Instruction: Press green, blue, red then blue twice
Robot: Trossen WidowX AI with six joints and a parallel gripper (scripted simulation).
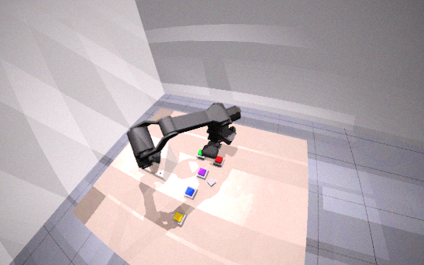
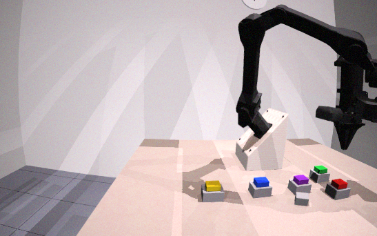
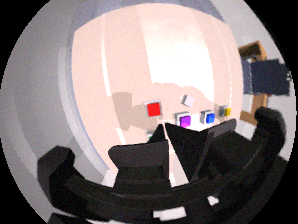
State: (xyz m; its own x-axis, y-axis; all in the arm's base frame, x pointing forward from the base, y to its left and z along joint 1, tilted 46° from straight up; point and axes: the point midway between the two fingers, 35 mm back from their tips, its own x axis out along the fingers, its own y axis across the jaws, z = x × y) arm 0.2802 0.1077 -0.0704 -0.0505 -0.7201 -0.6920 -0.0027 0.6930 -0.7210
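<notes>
The red button is 90 mm below my gripper tip. Round my gripper tip: green button: 100 mm behind, 20 mm to the left, 90 mm below; then small grey block: 10 mm ahead, 120 mm to the right, 110 mm below; then purple button: 50 mm behind, 90 mm to the right, 90 mm below.
</notes>
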